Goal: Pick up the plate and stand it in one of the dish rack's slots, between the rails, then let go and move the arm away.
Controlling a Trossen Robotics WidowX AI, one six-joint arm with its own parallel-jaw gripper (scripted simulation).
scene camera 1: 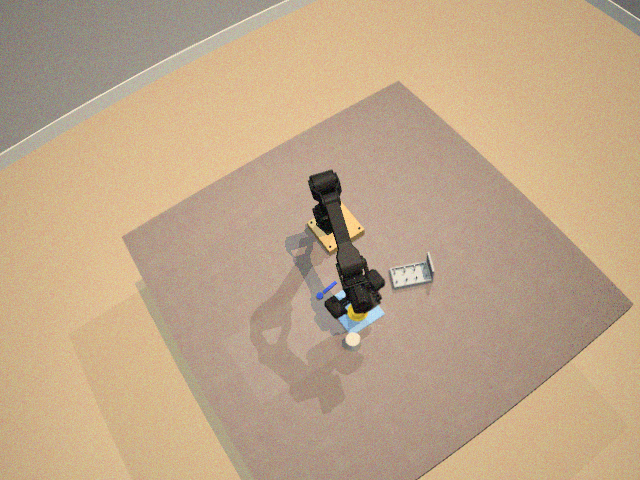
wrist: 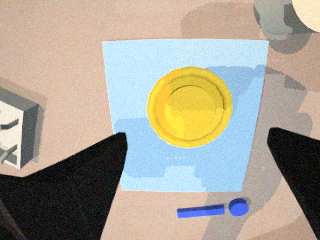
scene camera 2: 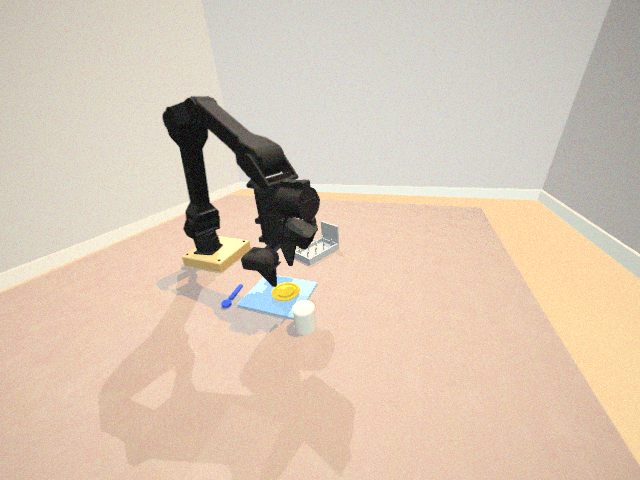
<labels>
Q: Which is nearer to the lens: the yellow plate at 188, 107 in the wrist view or the blue spoon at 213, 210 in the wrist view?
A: The yellow plate.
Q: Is the gripper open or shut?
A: Open.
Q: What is the gripper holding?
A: Nothing.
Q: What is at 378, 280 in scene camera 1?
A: The gripper.
</labels>
